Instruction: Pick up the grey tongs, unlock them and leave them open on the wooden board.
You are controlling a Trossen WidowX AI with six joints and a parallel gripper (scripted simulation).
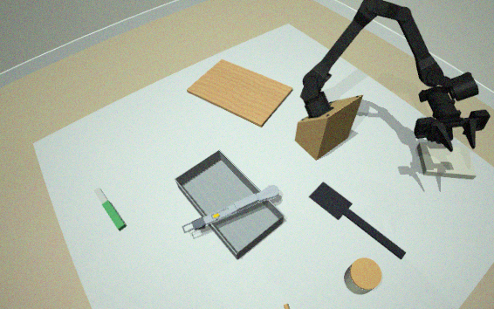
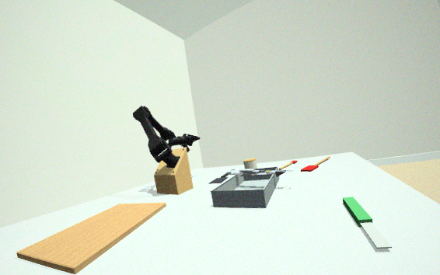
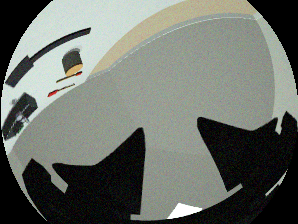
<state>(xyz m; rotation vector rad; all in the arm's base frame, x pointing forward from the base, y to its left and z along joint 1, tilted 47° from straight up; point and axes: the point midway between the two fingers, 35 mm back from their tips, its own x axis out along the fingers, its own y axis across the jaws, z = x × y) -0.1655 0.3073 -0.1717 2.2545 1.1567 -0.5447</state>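
My gripper tip is 570 mm short of the yellow lock piece, 280 mm to the left of it and 200 mm above it. Also, from my gripper tip: black spatula: 220 mm ahead, 80 mm to the right, 260 mm below; then cream block: 200 mm behind, 40 mm to the right, 260 mm below; then cork-topped jar: 330 mm ahead, 70 mm to the left, 230 mm below.
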